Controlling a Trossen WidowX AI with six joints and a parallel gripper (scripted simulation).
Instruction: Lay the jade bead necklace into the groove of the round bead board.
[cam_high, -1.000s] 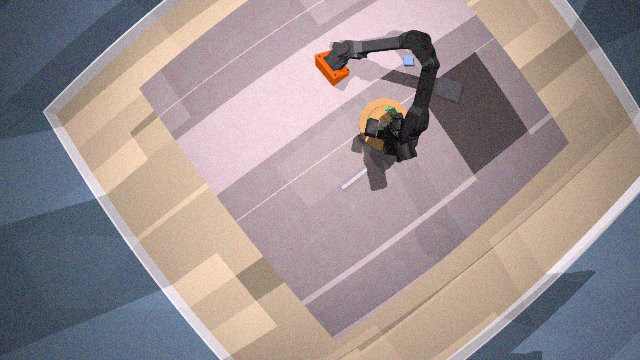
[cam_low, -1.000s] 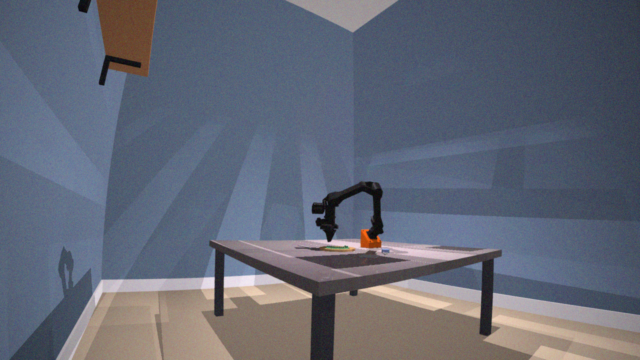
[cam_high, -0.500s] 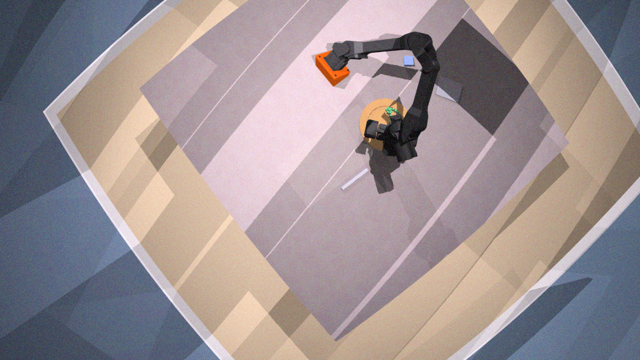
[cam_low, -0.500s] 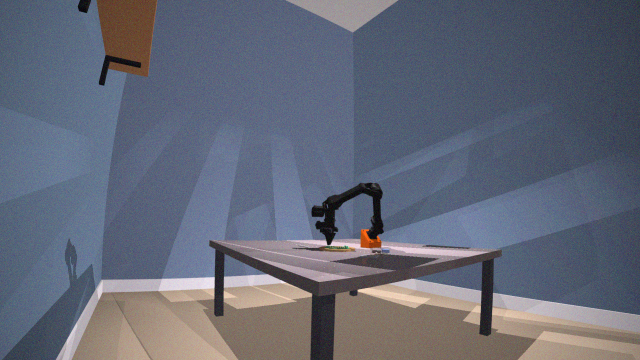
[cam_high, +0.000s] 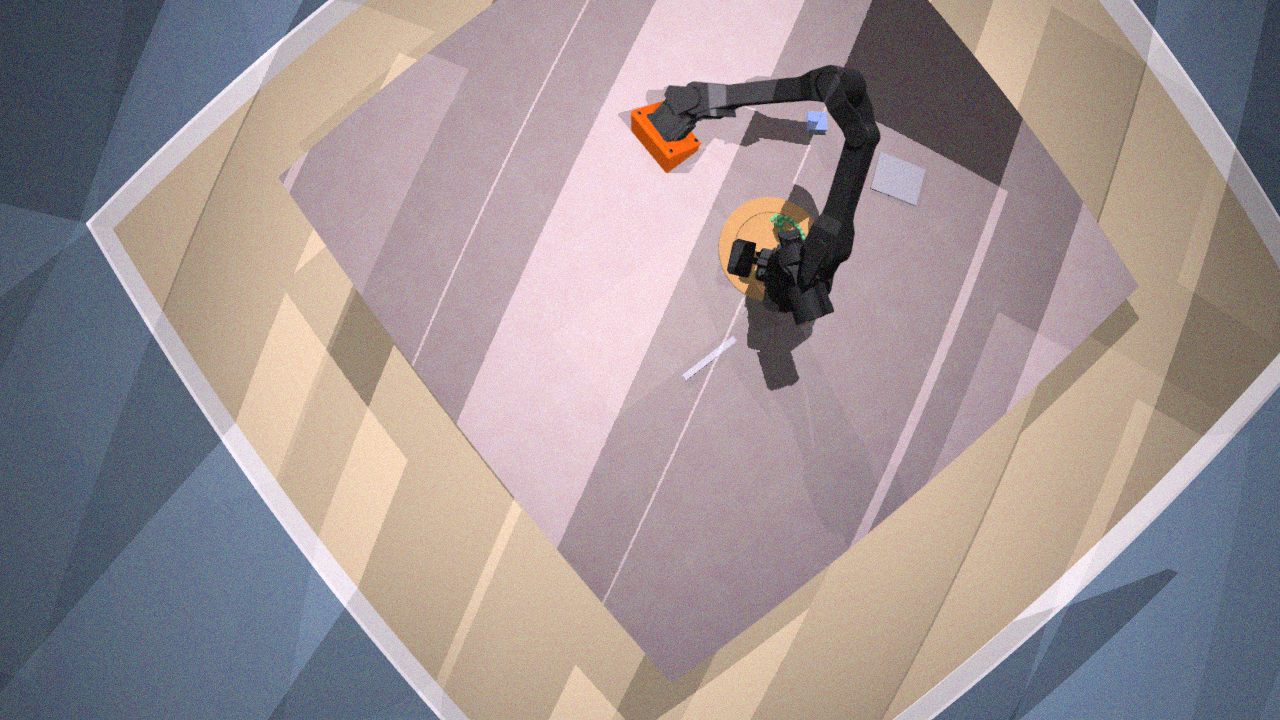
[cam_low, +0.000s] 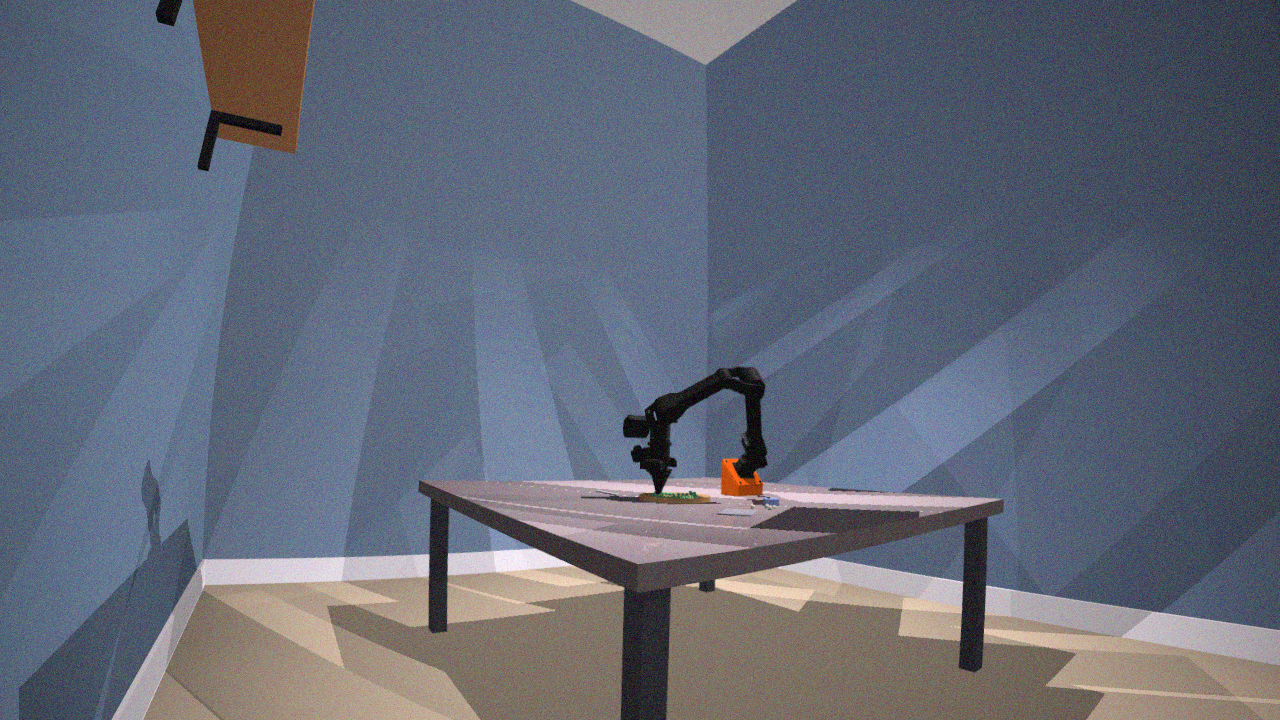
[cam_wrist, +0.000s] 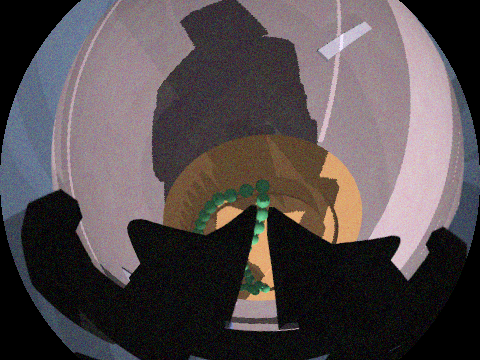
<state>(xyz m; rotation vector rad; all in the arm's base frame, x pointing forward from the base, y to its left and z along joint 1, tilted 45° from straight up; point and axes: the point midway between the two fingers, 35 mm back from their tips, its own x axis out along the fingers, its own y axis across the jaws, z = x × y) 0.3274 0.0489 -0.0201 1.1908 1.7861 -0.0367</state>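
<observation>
My gripper tip is now 4 cm past the round tan bead board, 3 cm to the right of it and 1 cm above it. From my gripper tip the other things lie so: white strip 19 cm to the right, 7 cm ahead, 1 cm below; pale square sheet 33 cm to the left, 2 cm behind, 1 cm below; blue cube 25 cm to the left, 20 cm behind, 1 cm below.
</observation>
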